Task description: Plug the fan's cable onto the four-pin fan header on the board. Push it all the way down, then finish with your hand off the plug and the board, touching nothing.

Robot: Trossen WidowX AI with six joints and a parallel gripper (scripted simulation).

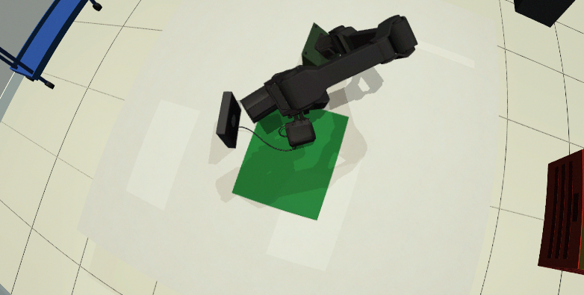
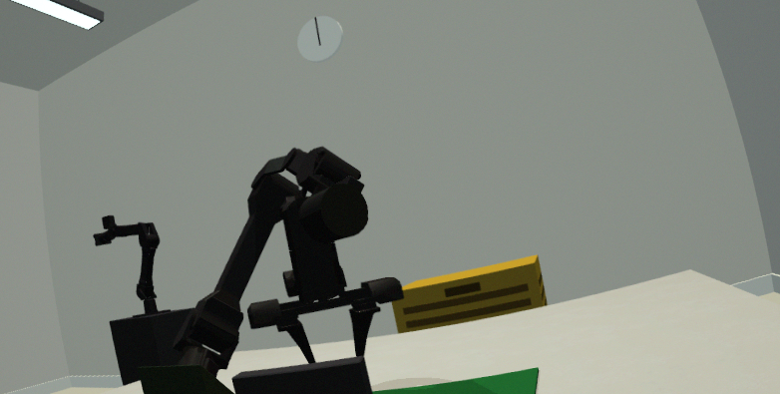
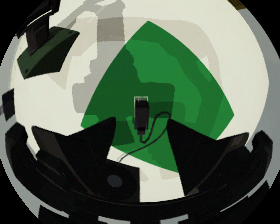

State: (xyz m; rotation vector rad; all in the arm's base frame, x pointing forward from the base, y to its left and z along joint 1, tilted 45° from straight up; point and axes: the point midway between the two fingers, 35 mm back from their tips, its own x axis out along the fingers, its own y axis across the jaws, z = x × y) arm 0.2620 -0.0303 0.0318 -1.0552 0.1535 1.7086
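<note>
The black plug is 1 cm ahead of my gripper tip, 1 cm to the right of it and 4 cm below it. Also, from my gripper tip: black fan 5 cm ahead, 16 cm to the right, 1 cm below; then green board 7 cm ahead, 1 cm to the left, 9 cm below; then four-pin fan header 1 cm ahead, 1 cm to the right, 7 cm below.
</note>
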